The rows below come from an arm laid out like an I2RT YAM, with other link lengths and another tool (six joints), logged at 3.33 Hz.
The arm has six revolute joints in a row. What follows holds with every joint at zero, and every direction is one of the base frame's.
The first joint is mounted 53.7 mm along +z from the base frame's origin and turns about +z.
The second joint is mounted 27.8 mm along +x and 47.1 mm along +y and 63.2 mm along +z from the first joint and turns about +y.
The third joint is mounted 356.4 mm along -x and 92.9 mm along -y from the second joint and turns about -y.
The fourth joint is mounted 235.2 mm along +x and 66 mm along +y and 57.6 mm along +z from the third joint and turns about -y.
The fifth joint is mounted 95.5 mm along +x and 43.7 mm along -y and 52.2 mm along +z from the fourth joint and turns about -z.
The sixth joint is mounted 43.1 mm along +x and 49 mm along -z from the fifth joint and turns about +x.
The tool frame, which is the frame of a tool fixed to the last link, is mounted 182 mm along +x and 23 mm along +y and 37 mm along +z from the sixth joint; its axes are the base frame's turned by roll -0.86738, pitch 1.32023 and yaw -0.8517 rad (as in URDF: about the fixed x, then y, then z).
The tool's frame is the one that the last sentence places.
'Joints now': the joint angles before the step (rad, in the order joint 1, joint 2, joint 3, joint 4, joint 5, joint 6). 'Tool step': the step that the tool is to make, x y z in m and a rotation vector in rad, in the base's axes. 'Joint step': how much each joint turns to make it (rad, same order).
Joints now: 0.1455, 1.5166, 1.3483, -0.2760, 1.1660, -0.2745
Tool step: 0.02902, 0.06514, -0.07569, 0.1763, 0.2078, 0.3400
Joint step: -0.0011, -0.0001, -0.0004, -0.1843, -0.3971, 0.0024
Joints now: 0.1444, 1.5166, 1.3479, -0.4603, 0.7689, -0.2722
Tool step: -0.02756, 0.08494, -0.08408, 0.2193, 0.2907, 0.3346
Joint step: 0.0004, 0.0000, 0.0000, -0.2365, -0.4200, -0.0435
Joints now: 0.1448, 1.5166, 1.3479, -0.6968, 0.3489, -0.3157
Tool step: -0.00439, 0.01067, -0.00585, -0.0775, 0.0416, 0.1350
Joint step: -0.0004, -0.0001, 0.0000, -0.0011, -0.0339, -0.1575
